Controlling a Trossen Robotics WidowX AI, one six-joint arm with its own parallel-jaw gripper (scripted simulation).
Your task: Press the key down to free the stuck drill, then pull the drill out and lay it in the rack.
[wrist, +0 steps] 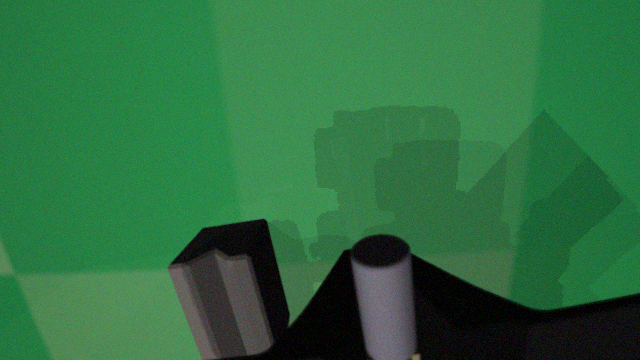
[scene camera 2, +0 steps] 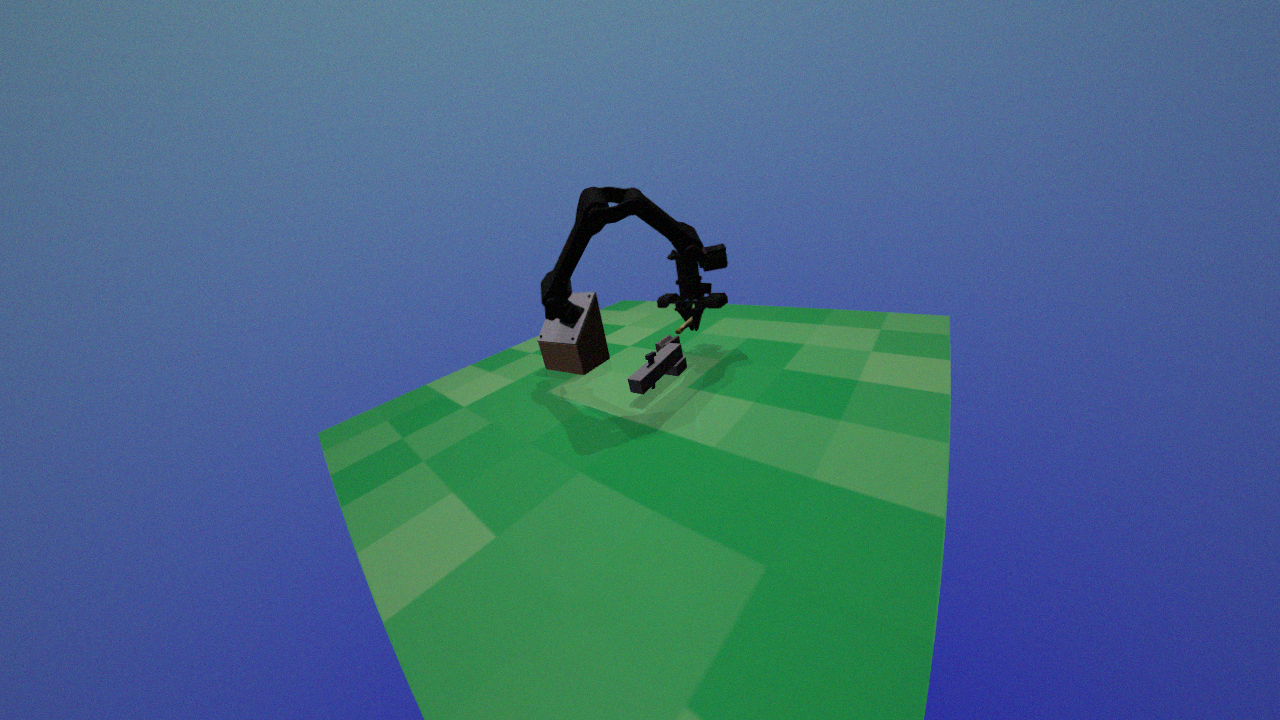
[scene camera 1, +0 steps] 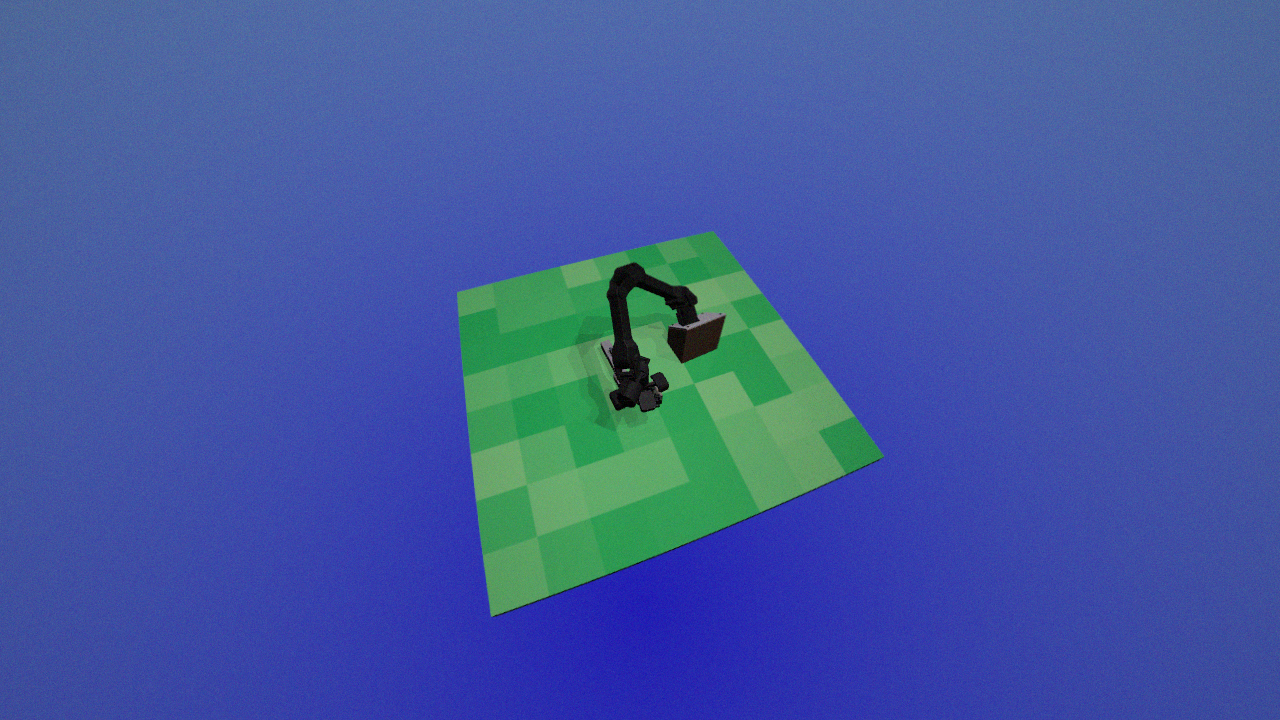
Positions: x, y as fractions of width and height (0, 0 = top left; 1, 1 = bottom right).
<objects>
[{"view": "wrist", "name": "my gripper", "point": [0.58, 0.72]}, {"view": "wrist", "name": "rack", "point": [0.36, 0.78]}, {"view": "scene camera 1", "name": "my gripper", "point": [0.50, 0.56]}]
</objects>
